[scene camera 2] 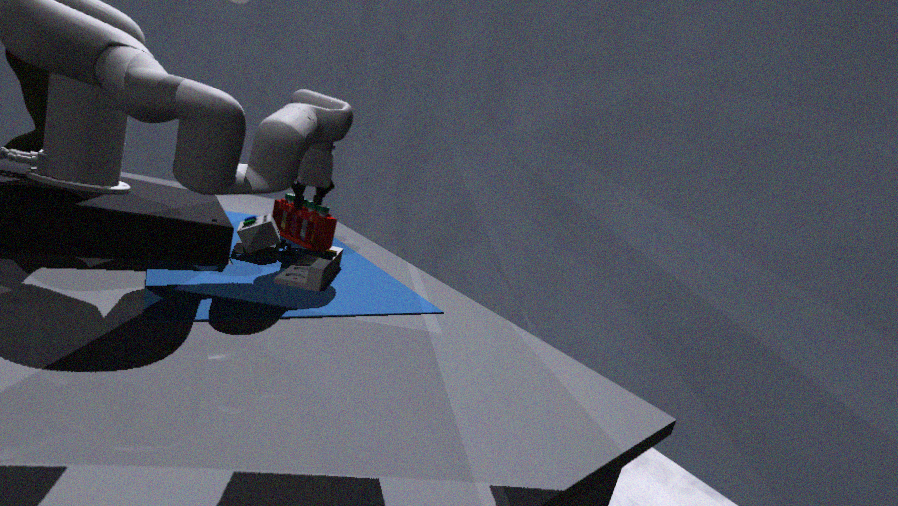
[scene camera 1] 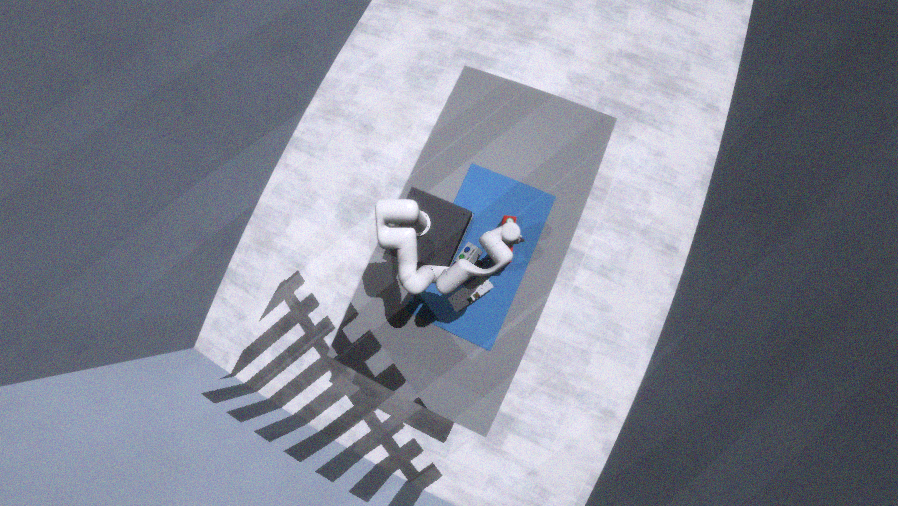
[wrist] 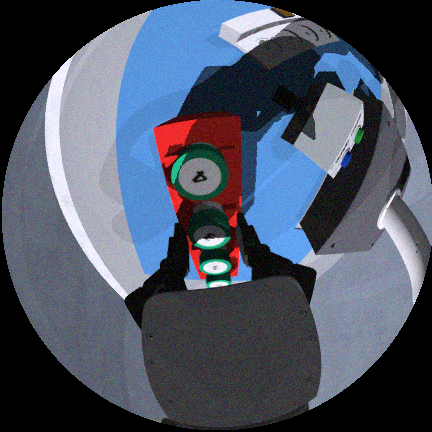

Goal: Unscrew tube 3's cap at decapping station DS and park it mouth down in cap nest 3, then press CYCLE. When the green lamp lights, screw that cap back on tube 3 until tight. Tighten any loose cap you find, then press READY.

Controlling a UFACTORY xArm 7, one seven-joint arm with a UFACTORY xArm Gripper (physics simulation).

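Places are measured from the arm's base along level axes (x ahead, y left, z up), in metres.
Where they show: gripper, fingertip midpoint: (wrist: 210, 228); arm's base, origin of the base link: (scene camera 2: 81, 183) (scene camera 1: 418, 223) (wrist: 388, 207).
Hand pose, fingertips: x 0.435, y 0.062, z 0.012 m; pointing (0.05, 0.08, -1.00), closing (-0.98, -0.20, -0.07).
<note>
Each offset is from my fingertips to the centre of the thing. Level surfaces: height alone.
A red tube rack (wrist: 225, 132) (scene camera 2: 303, 228) (scene camera 1: 508, 219) stands on the blue mat @(dz -0.098 m) (wrist: 160, 60) (scene camera 2: 372, 296) (scene camera 1: 497, 191) with a row of green-rimmed caps. Cap 4 @(dx +0.014, dy -0.067, dz +0.017 m) (wrist: 199, 176) is the farthest. Tube 3's cap @(dx +0.003, dy -0.016, dz +0.017 m) (wrist: 209, 233) comes after it, then cap 2 @(dx -0.007, dy +0.034, dz +0.017 m) (wrist: 215, 266) and the edge of one more cap @(dx -0.018, dy +0.085, dz +0.016 m) (wrist: 218, 283). My gripper (wrist: 210, 228) (scene camera 2: 308, 197) hangs straight over the rack. Its two black fingers sit against either side of tube 3's cap, shut on it. In scene camera 1 the wrist hides the fingers.
A grey button box @(dx -0.149, dy -0.126, dz -0.056 m) (wrist: 334, 125) (scene camera 2: 257, 232) (scene camera 1: 467, 252) with a green button @(dx -0.177, dy -0.142, dz -0.034 m) (wrist: 358, 136) and a blue button @(dx -0.164, dy -0.099, dz -0.034 m) (wrist: 346, 159) stands beside the rack. A grey cap nest block @(dx -0.083, dy -0.291, dz -0.071 m) (scene camera 2: 308, 273) (wrist: 278, 40) lies on the mat. The arm's dark base plate (scene camera 1: 442, 221) is behind.
</note>
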